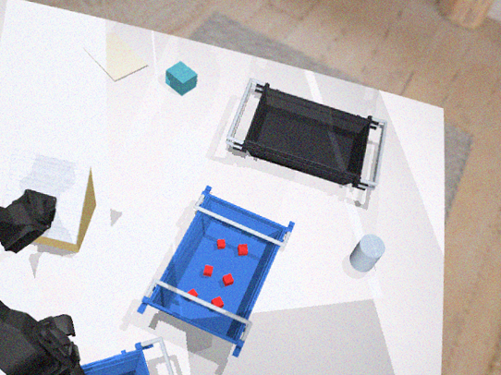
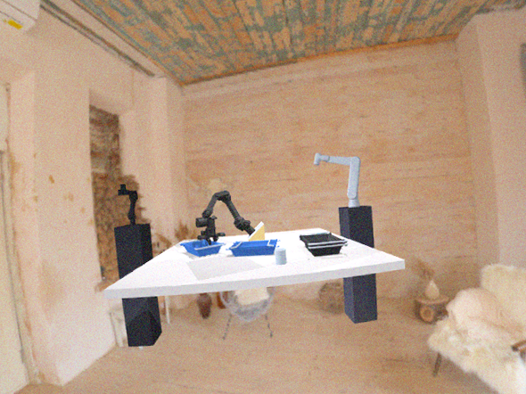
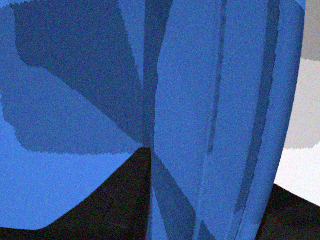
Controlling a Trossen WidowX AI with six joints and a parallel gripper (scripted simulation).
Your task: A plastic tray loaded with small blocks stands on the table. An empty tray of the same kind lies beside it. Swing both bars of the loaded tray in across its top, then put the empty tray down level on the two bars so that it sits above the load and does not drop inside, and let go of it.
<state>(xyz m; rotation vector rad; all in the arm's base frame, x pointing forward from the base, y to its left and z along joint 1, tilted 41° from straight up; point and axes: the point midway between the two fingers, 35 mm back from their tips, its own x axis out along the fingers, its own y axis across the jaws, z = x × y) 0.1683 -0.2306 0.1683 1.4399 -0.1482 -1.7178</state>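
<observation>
Now: gripper tip 60 mm to the left of the blue tray, 40 mm short of it and 30 mm below it. Round my gripper tip: grey cylinder (490 mm ahead, 400 mm to the left, 20 mm above); teal cube (770 mm to the left, 10 mm behind, 10 mm above); cream sheet (800 mm to the left, 200 mm behind, 10 mm below).
</observation>
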